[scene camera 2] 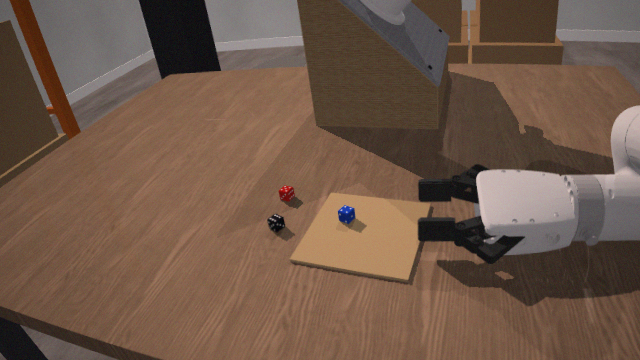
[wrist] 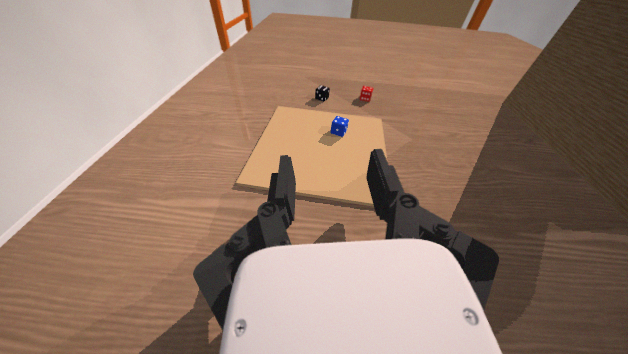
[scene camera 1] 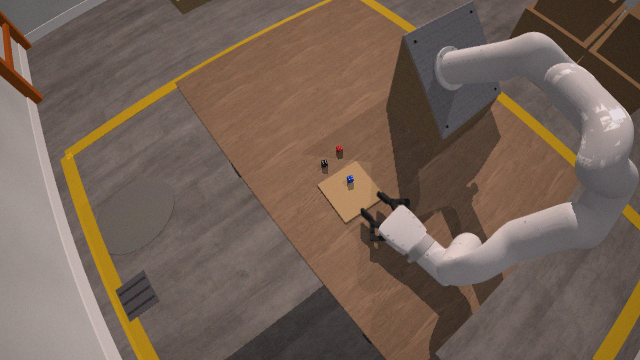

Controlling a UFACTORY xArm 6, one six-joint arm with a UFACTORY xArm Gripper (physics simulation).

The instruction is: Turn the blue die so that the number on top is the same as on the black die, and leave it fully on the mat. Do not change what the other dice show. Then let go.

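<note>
The blue die rests flat on the tan mat, fully inside its edges. Its top looks like four pips, and a one-pip side faces the wrist camera. The black die sits on the table beyond the mat; its top looks like six. The red die stands near it. My gripper is open and empty, with its fingertips over the mat's near edge, well apart from the blue die.
The wooden table carries the mat and dice. The arm's wooden pedestal stands to one side, to the right in the wrist view.
</note>
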